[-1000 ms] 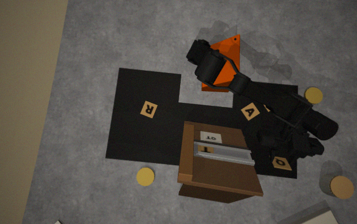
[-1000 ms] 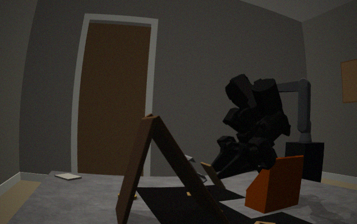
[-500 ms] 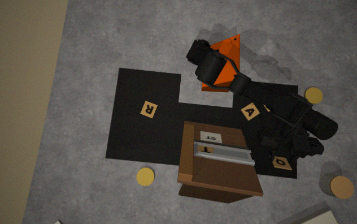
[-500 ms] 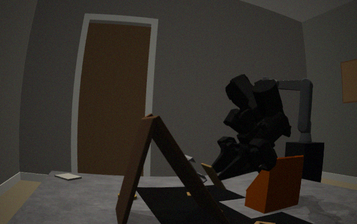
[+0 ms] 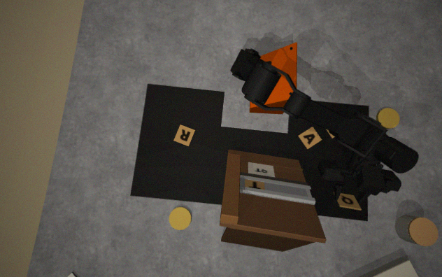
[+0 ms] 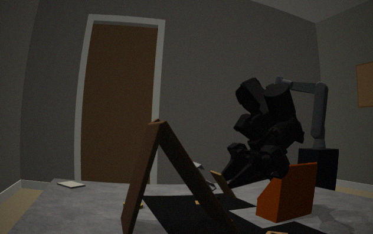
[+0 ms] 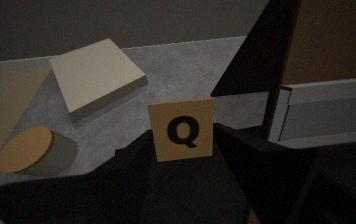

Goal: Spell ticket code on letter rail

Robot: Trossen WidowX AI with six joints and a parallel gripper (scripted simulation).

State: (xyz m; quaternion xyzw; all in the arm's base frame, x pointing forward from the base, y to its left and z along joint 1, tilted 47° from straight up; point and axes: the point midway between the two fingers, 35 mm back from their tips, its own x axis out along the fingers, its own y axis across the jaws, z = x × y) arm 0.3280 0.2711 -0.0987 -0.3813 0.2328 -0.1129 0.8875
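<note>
Right now the q tile is right at my gripper tip. Also, from my gripper tip: black mat (250 mm to the right, 170 mm below, 160 mm behind); white ticket (220 mm to the right, 80 mm below, 60 mm behind).
</note>
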